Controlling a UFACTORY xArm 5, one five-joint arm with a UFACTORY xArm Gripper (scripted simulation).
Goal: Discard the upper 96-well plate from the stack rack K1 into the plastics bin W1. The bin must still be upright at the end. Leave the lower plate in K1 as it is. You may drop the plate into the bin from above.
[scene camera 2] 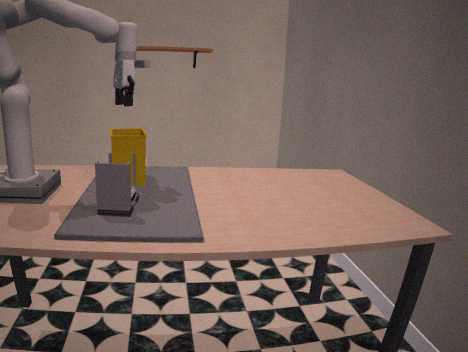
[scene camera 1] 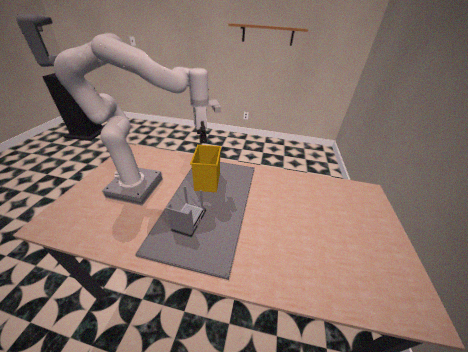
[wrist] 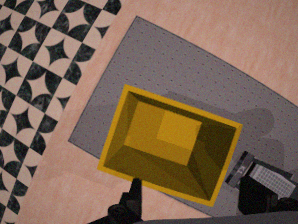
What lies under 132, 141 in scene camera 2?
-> A yellow plastics bin W1.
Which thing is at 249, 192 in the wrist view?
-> The gripper.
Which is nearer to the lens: the 96-well plate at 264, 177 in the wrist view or the yellow plastics bin W1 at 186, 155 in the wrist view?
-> The yellow plastics bin W1.
